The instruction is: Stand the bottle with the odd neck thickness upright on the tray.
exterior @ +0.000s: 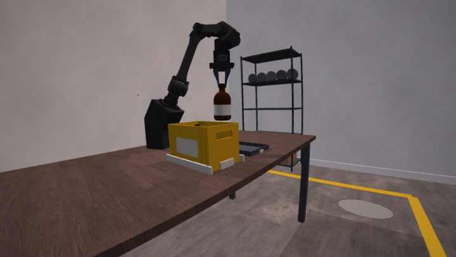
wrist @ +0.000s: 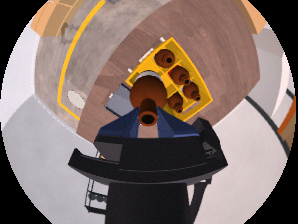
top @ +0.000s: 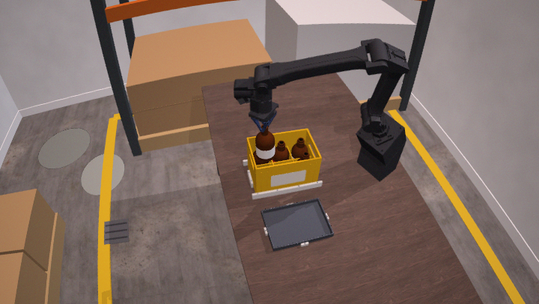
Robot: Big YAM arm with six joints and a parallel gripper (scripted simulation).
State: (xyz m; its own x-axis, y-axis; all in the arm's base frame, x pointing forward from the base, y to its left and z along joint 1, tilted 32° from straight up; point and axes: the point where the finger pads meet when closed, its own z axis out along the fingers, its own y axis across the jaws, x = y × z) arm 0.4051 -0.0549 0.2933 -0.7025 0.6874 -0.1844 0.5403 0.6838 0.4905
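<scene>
My hand is 7 cm above the glass bottle. Also, from my hand: dark tray: 11 cm behind, 22 cm to the left, 32 cm below; then yellow crate: 9 cm behind, 5 cm to the right, 25 cm below.
</scene>
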